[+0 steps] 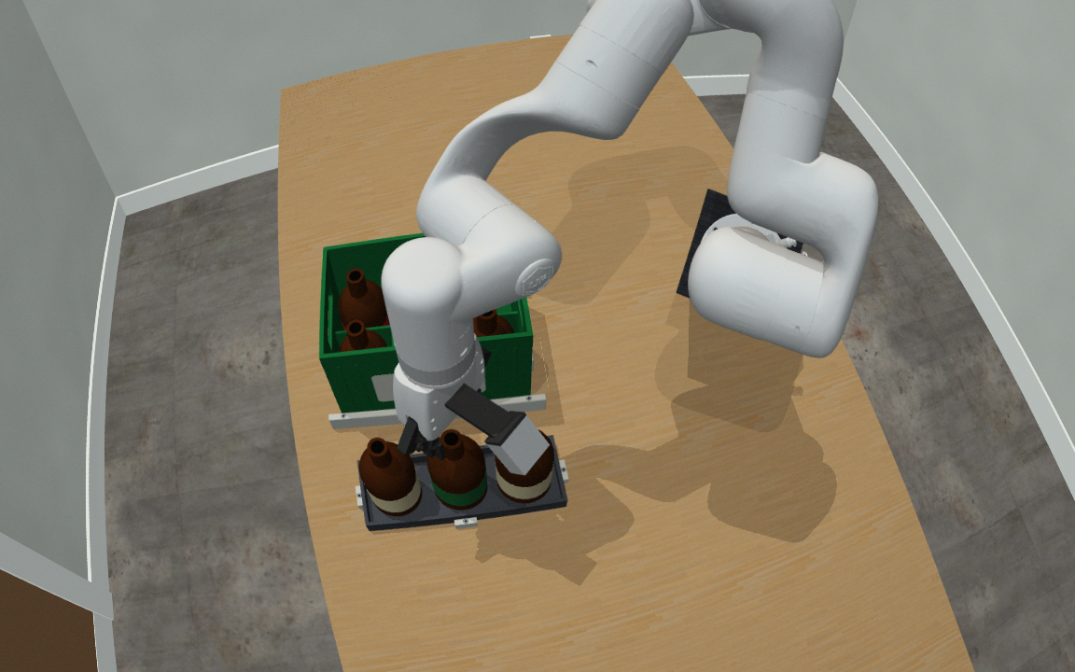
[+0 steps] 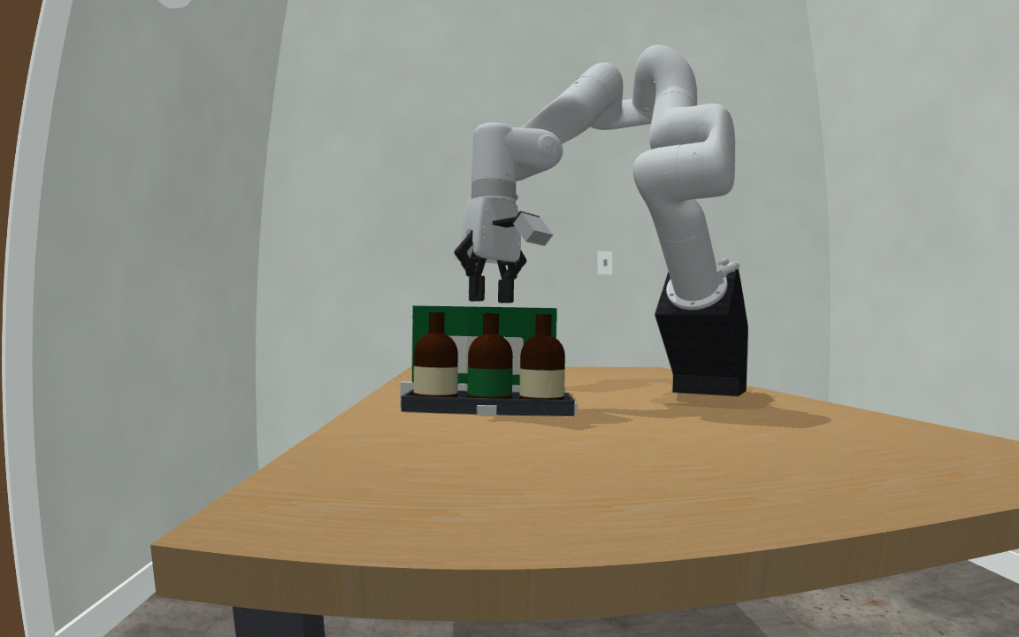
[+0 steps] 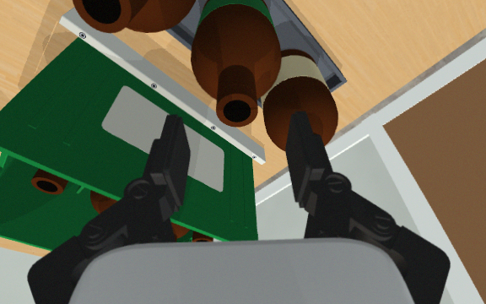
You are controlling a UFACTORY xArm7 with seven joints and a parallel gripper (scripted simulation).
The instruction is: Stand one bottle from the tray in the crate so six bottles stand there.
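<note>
Now: the green-label bottle 11 cm below my hand. The rest, counted from my hand: dark tray (18 cm below); green crate (5 cm ahead, 21 cm to the right, 11 cm below).
</note>
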